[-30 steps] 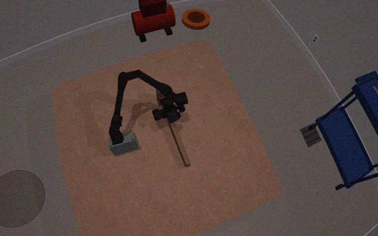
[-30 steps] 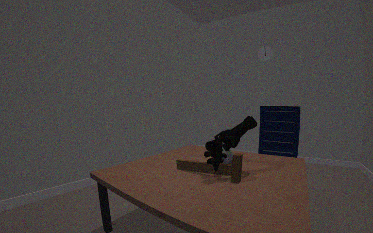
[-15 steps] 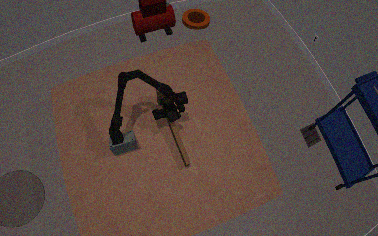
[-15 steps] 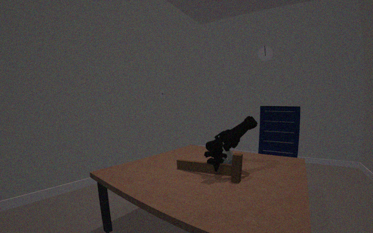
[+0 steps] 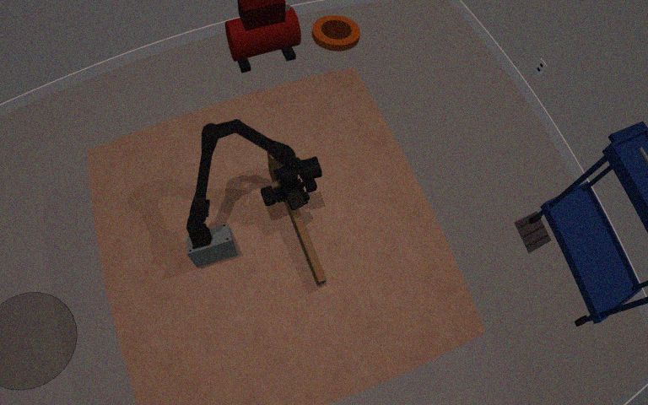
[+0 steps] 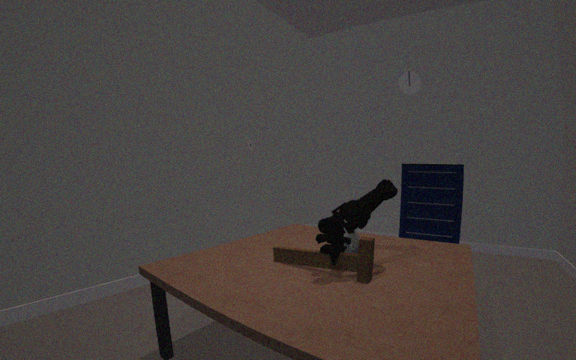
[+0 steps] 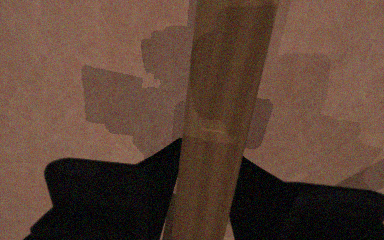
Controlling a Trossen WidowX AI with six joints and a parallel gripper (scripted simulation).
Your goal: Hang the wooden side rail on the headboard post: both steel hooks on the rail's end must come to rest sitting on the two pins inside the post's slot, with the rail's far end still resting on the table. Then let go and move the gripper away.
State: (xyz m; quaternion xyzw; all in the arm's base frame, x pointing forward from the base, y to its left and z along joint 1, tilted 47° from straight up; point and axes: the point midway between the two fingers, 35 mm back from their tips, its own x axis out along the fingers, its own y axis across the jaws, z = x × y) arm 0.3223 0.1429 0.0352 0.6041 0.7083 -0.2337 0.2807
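Now: the headboard post 13 cm to the left of my gripper tip, 4 cm above it and 1 cm behind it.
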